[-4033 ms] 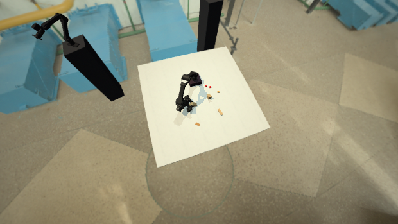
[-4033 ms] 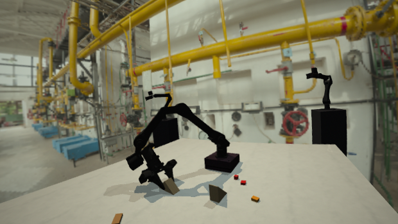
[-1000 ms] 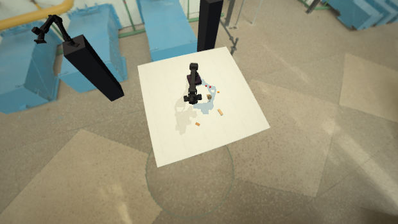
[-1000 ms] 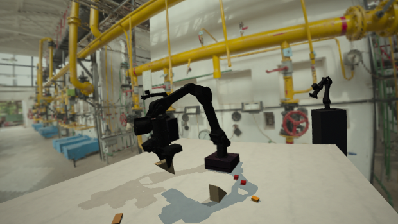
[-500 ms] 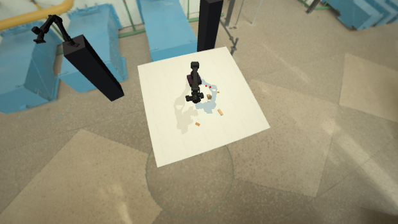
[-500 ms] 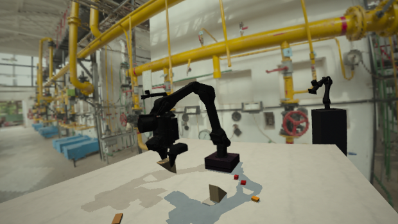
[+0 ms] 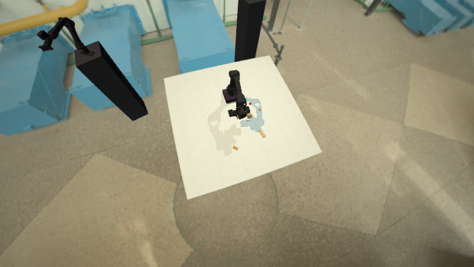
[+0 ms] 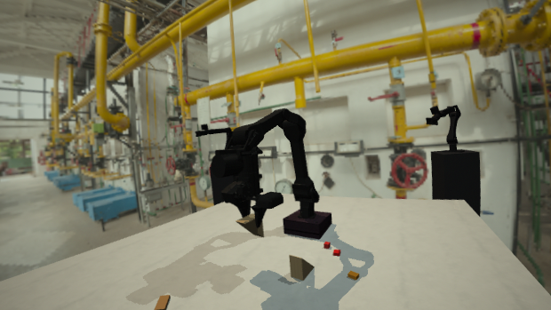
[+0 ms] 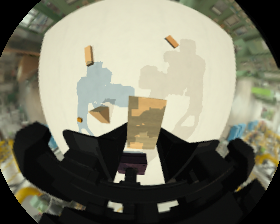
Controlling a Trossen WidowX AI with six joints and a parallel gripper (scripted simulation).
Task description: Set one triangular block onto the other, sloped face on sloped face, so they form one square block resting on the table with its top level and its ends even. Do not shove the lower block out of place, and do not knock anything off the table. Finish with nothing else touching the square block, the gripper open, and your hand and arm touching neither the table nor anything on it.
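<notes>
Right now my gripper tip is 1 cm past the small orange block, 27 cm to the right of it and 13 cm above it. Also, from my gripper tip: triangular block: 1 cm behind, 1 cm above.
</notes>
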